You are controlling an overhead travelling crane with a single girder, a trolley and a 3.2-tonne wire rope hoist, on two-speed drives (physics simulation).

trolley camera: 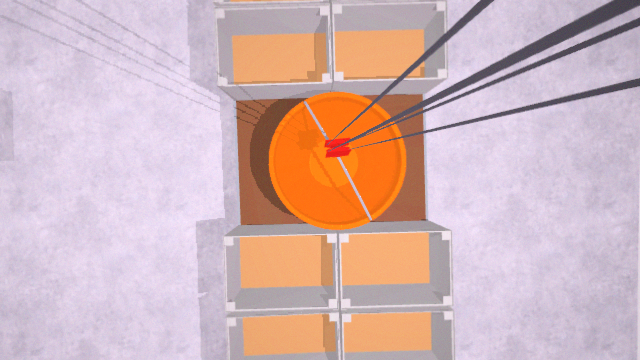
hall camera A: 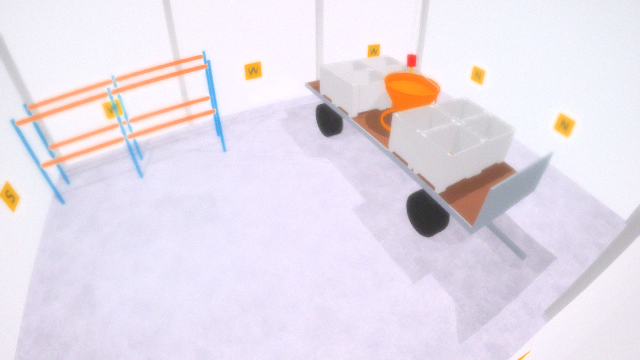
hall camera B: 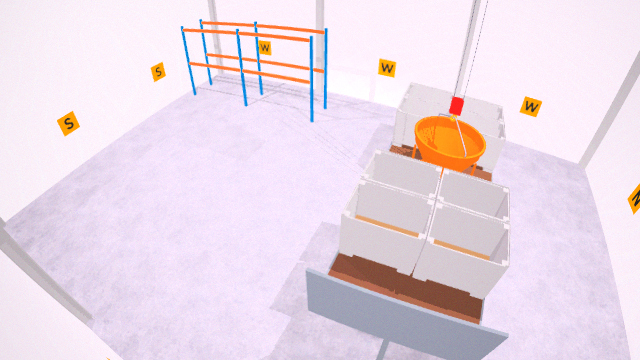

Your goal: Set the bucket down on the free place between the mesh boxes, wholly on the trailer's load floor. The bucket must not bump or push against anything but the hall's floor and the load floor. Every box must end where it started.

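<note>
The orange bucket stands upright between the two groups of mesh boxes. Its base ring is low at the brown load floor; the near boxes partly hide it, so contact is hard to tell. In the trolley view the rim lies between the upper boxes and the lower boxes, close to both. My hook, the gripper, is in the bucket's bail under the red block; the trolley view hides it.
The near mesh boxes and the far mesh boxes stand on the trailer. The grey headboard closes one trailer end. A blue and orange rack stands apart at the wall.
</note>
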